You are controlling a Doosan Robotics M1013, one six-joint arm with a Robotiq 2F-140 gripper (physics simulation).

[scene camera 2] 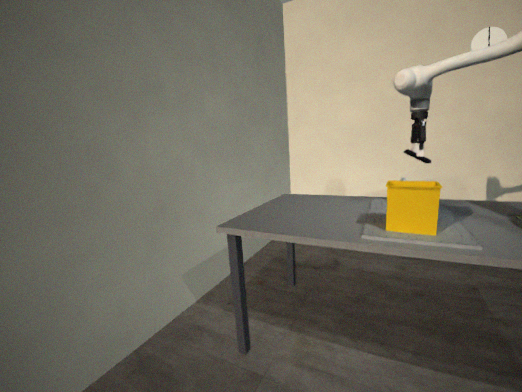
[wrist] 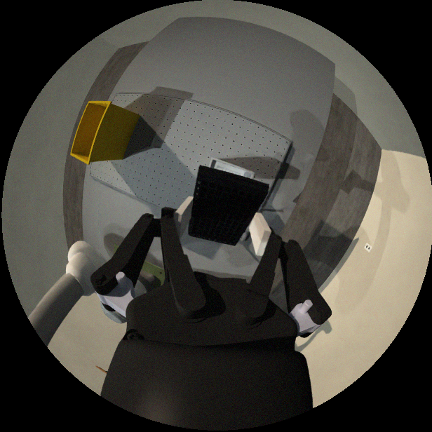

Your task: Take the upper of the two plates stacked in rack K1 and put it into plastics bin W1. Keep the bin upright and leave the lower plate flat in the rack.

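Frame: origin at the arm's base, x back, y down, z right, level; centimetres.
Seen in the pictures: gripper, fingertip midpoint: (scene camera 2: 416, 156).
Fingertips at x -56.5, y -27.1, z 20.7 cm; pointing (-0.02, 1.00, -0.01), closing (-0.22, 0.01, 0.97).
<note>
A point is followed by its place in that frame.
My gripper (scene camera 2: 418, 149) {x -56.5, y -27.1, z 20.7 cm} (wrist: 222, 212) is shut on a black plate with a grid of wells and holds it in the air. The plate (scene camera 2: 425, 159) {x -52.8, y -25.6, z 16.7 cm} (wrist: 229, 202) shows as a dark slanting slab in the scene view. Rack K1 (wrist: 232, 168) is pale and stands below the held plate, which hides most of it in the wrist view. The lower plate cannot be made out there. Bin W1 (scene camera 2: 413, 209) {x -60.7, y -10.1, z -28.4 cm} (wrist: 118, 133) is yellow, open at the top and upright. In the scene view the gripper and plate appear above its rim; in the wrist view the bin is off to the left.
A perforated board (scene camera 2: 372, 238) {x -74.1, y 0.0, z -36.2 cm} (wrist: 212, 125) lies under the bin and rack on the grey table (scene camera 2: 310, 215) {x -105.8, y 0.4, z -10.9 cm} (wrist: 250, 55). A green item (wrist: 154, 272) is partly hidden behind the left finger linkage in the wrist view. A grey wall stands beyond the table's left end in the scene view.
</note>
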